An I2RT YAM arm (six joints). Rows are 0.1 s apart.
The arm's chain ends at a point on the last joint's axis. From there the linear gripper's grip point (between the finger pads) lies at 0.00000 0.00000 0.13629 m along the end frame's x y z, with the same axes.
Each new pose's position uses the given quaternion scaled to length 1; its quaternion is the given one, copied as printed.
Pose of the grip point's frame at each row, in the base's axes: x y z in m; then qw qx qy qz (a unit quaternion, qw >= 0):
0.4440 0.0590 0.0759 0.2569 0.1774 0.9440 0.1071
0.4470 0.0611 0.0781 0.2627 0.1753 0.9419 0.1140
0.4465 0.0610 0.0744 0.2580 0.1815 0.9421 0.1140
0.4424 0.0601 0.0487 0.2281 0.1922 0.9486 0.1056
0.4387 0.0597 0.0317 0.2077 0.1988 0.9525 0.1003
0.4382 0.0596 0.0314 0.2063 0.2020 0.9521 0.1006
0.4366 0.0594 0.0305 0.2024 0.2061 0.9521 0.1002
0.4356 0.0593 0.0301 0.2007 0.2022 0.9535 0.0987
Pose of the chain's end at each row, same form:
0.3727 0.0439 0.1911 0.2569 0.1774 0.9440 0.1071
0.3741 0.0444 0.1920 0.2627 0.1753 0.9419 0.1140
0.3746 0.0445 0.1890 0.2580 0.1815 0.9421 0.1140
0.3779 0.0447 0.1678 0.2281 0.1922 0.9486 0.1056
0.3793 0.0449 0.1535 0.2077 0.1988 0.9525 0.1003
0.3791 0.0449 0.1533 0.2063 0.2020 0.9521 0.1006
0.3784 0.0448 0.1529 0.2024 0.2061 0.9521 0.1002
0.3780 0.0447 0.1528 0.2007 0.2022 0.9535 0.0987

